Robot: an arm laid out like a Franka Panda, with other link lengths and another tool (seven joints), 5 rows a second.
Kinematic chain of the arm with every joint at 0, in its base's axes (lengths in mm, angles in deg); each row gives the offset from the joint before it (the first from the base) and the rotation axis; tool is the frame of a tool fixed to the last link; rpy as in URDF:
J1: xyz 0 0 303.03 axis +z
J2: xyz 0 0 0 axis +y
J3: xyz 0 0 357.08 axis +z
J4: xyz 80.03 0 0 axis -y
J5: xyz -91.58 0 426.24 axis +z
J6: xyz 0 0 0 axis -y
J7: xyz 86.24 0 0 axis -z
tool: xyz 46 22 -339.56 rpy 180 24 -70.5
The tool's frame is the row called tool.
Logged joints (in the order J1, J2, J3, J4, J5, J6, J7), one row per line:
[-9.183, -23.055, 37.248, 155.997, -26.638, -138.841, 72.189]
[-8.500, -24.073, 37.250, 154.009, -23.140, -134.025, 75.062]
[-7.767, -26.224, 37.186, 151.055, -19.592, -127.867, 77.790]
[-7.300, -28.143, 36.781, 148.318, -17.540, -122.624, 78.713]
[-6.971, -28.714, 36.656, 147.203, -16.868, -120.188, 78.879]
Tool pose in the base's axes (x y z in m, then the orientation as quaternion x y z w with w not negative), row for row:
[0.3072, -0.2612, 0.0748, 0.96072, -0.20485, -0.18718, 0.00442]
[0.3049, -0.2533, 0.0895, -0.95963, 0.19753, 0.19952, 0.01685]
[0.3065, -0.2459, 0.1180, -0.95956, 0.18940, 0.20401, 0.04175]
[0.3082, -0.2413, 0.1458, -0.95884, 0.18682, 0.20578, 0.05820]
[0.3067, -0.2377, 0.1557, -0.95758, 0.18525, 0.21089, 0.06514]
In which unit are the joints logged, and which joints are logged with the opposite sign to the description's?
The joints are logged in degrees. Opposite sign: J3, J4, J6, J7.
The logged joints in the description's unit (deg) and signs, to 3 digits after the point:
[-9.183, -23.055, -37.248, -155.997, -26.638, 138.841, -72.189]
[-8.500, -24.073, -37.250, -154.009, -23.140, 134.025, -75.062]
[-7.767, -26.224, -37.186, -151.055, -19.592, 127.867, -77.790]
[-7.300, -28.143, -36.781, -148.318, -17.540, 122.624, -78.713]
[-6.971, -28.714, -36.656, -147.203, -16.868, 120.188, -78.879]

